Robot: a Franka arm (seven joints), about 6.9 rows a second.
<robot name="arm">
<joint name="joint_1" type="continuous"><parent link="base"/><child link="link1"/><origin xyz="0 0 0.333" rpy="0 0 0"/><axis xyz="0 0 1"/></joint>
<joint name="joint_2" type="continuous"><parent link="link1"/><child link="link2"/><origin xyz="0 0 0" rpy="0 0 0"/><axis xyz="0 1 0"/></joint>
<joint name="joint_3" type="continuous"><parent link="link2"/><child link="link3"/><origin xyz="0 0 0.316" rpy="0 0 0"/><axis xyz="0 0 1"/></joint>
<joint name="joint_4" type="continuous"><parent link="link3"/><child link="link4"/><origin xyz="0.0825 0 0" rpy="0 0 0"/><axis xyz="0 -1 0"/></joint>
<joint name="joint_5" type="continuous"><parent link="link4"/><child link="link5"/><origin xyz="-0.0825 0 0.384" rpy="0 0 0"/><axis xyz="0 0 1"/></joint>
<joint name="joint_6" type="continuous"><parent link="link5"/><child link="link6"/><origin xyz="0 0 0" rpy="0 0 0"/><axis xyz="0 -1 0"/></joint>
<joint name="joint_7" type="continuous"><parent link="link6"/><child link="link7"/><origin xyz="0.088 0 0" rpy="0 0 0"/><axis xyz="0 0 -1"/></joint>
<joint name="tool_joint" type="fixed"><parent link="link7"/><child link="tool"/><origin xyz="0 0 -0.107" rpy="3.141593 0 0"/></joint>
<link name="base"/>
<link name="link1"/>
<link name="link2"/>
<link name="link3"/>
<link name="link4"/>
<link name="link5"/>
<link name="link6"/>
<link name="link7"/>
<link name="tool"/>
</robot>
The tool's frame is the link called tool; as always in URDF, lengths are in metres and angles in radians. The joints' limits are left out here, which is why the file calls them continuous.
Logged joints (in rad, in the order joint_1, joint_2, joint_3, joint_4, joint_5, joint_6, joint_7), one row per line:
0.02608, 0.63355, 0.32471, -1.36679, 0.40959, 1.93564, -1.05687
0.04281, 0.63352, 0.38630, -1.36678, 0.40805, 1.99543, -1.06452
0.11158, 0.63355, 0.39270, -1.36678, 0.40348, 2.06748, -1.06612
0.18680, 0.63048, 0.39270, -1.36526, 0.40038, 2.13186, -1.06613
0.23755, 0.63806, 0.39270, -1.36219, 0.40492, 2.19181, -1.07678
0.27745, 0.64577, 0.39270, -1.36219, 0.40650, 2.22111, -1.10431
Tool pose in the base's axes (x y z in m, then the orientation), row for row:
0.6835, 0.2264, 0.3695, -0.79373, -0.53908, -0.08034, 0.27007
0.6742, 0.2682, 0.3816, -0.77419, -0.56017, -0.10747, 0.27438
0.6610, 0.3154, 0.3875, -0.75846, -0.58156, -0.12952, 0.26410
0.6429, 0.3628, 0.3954, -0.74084, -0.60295, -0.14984, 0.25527
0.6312, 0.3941, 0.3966, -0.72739, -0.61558, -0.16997, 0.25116
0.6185, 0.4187, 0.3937, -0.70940, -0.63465, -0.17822, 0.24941
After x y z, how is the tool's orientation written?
As a quaternion, x y z w.
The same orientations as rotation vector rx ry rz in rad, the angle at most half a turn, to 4 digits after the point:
-2.1389, -1.4527, -0.2165
-2.0817, -1.5062, -0.2890
-2.0501, -1.5720, -0.3501
-2.0116, -1.6372, -0.4069
-1.9793, -1.6750, -0.4625
-1.9321, -1.7285, -0.4854

